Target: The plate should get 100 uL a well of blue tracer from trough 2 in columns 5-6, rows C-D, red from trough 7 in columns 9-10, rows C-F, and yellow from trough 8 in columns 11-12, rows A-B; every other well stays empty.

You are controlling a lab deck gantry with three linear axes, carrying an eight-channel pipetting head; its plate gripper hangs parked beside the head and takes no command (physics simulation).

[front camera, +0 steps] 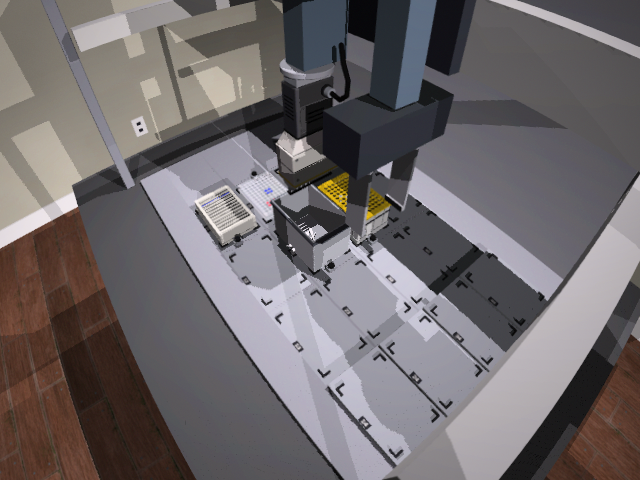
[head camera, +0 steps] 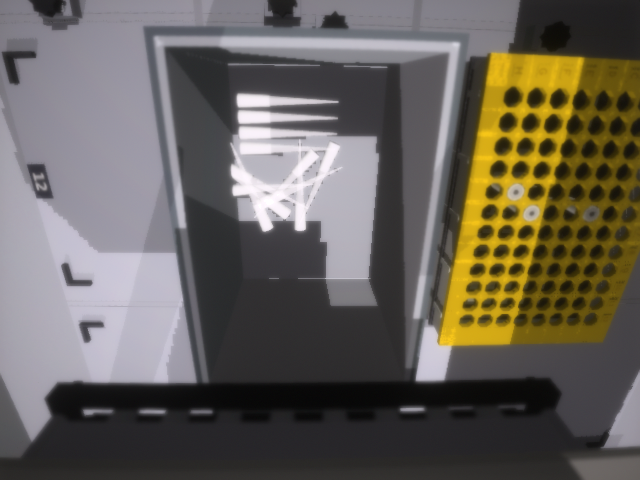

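Observation:
The pipetting head [front camera: 305,155] hangs at the back, between the plate and the yellow tip rack. No tips show below its dark bar [head camera: 302,397] in the head view. The white plate [front camera: 253,187] has a small blue group of wells [front camera: 268,191] and some red [front camera: 269,204], partly hidden by the bin; no yellow can be made out. The trough rack [front camera: 238,230] stands left of the plate, with a thin blue line [front camera: 216,199] near its back; red and yellow liquid do not show. The parked plate gripper [front camera: 378,219] is open, its two paddles apart with nothing held.
A deep grey bin [front camera: 333,250] [head camera: 305,40] stands in front of the head; several loose white tips [head camera: 281,196] lie inside. The yellow tip rack [front camera: 330,188] [head camera: 532,69] stands right of it, mostly dark holes with a few pale rings. The gripper's near paddle [front camera: 357,206] overlaps the rack in view.

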